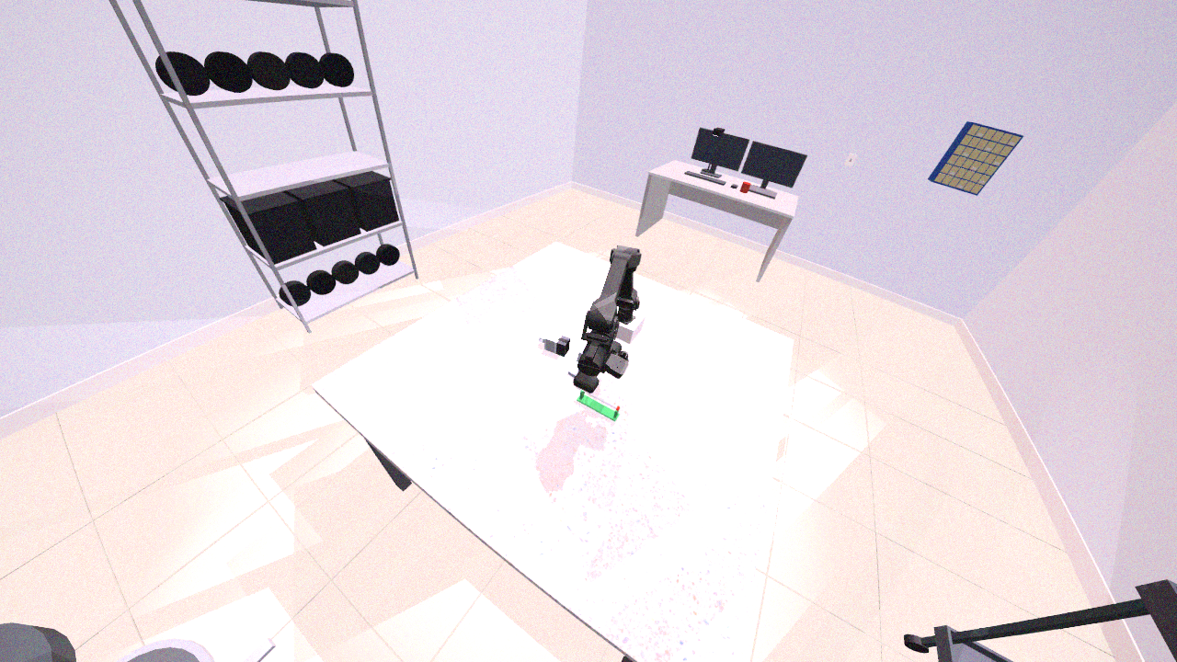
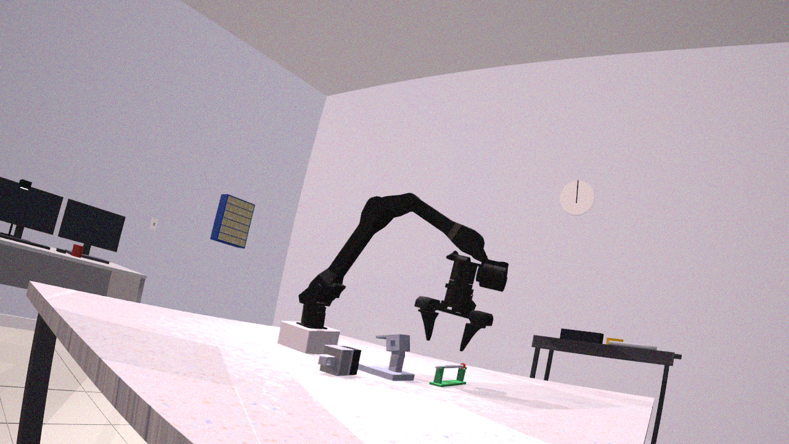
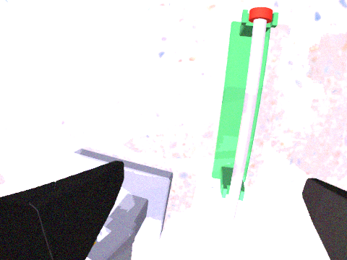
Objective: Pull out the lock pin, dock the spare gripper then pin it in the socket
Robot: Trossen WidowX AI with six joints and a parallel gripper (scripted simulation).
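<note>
Right now my gripper tip is 25 cm to the left of the spare gripper, 7 cm past it and 6 cm above it. The rest, counted from my gripper tip: grey mount (9 cm to the right, 7 cm behind, 4 cm below); then cradle (7 cm below, 3 cm to the left, 1 cm ahead).
</note>
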